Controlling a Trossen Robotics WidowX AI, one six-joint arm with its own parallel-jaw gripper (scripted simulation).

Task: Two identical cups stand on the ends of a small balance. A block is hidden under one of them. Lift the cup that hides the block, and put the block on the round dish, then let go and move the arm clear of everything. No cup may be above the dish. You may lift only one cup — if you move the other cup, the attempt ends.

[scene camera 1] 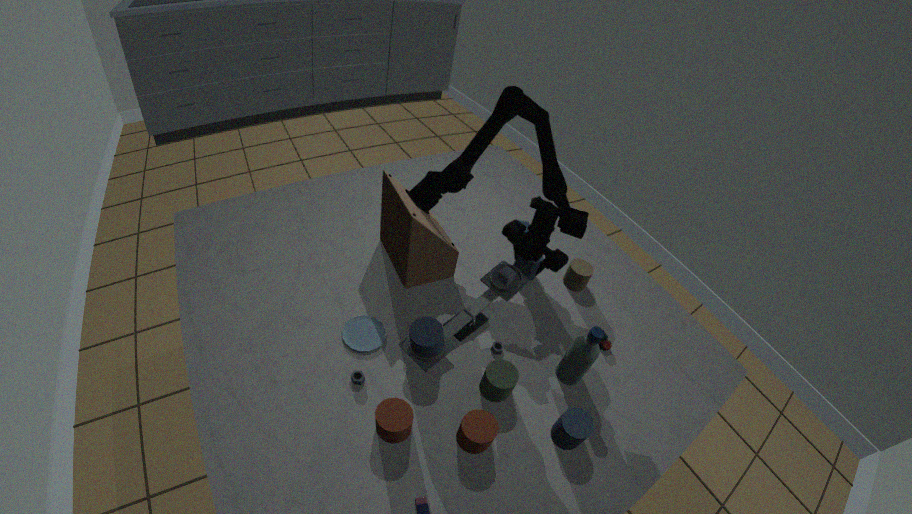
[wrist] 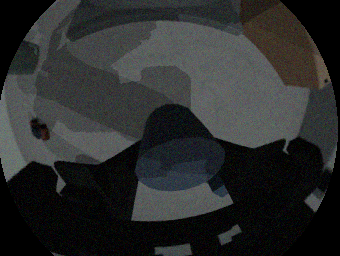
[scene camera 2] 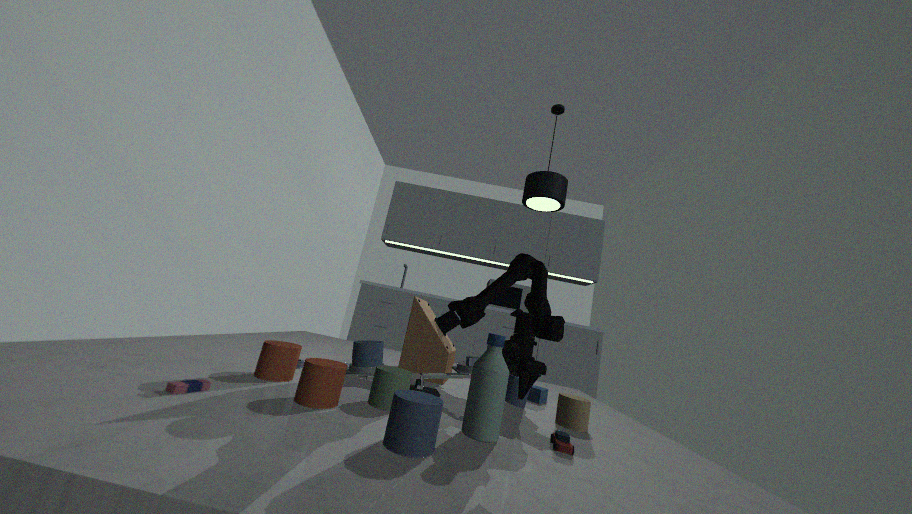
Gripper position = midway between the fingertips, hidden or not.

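Observation:
My gripper (scene camera 1: 526,267), (scene camera 2: 514,395), (wrist: 174,141). Green bottle (scene camera 1: 582,354). Green cylinder (scene camera 1: 500,377), (scene camera 2: 387,379); out of frame in the wrist view. Tan cylinder (scene camera 1: 579,272), (scene camera 2: 573,412); wrist view does not show it, hidden by my gripper.

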